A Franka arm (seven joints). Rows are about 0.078 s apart.
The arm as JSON. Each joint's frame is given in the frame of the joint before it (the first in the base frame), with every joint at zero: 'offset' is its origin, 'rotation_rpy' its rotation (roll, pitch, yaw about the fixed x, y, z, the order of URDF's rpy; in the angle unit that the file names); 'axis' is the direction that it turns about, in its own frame. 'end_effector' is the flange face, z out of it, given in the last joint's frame.
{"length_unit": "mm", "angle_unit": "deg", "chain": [
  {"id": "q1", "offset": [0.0, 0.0, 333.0], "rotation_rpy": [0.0, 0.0, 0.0], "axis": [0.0, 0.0, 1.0]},
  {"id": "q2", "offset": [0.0, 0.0, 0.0], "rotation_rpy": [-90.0, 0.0, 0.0], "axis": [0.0, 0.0, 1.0]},
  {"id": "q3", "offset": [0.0, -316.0, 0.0], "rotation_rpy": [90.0, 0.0, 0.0], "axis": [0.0, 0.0, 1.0]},
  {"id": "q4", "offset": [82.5, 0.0, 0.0], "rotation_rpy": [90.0, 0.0, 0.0], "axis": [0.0, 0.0, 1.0]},
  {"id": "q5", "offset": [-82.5, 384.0, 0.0], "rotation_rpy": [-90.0, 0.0, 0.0], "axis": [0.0, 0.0, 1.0]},
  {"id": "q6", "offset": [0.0, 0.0, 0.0], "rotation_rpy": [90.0, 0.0, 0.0], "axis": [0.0, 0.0, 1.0]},
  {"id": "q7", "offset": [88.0, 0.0, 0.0], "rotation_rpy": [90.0, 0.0, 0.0], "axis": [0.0, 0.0, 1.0]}
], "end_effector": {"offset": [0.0, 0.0, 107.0], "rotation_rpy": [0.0, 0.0, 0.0]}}
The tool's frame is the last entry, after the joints.
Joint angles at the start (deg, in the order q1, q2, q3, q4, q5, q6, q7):
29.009 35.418 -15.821 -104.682 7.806 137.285 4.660
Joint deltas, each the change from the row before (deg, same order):
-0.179 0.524 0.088 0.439 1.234 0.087 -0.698
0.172 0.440 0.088 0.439 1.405 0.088 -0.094
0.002 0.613 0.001 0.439 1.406 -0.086 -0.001
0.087 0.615 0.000 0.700 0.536 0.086 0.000
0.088 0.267 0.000 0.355 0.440 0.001 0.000
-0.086 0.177 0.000 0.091 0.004 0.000 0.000
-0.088 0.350 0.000 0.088 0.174 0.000 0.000
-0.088 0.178 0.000 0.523 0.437 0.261 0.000
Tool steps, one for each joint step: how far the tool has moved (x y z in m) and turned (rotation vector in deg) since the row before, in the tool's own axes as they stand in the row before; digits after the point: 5 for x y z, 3 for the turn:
0.00174 0.00023 0.00273 0.759 -0.053 0.244
0.00126 -0.00369 0.00160 0.903 0.040 0.629
0.00104 -0.00078 0.00381 0.776 -0.280 0.959
0.00260 -0.00219 0.00175 0.255 0.185 0.198
0.00121 -0.00166 0.00046 0.259 0.084 0.180
0.00033 0.00090 0.00135 -0.053 -0.073 0.073
-0.00005 0.00106 0.00329 -0.015 -0.240 0.199
0.00318 -0.00021 -0.00206 0.357 0.581 0.328

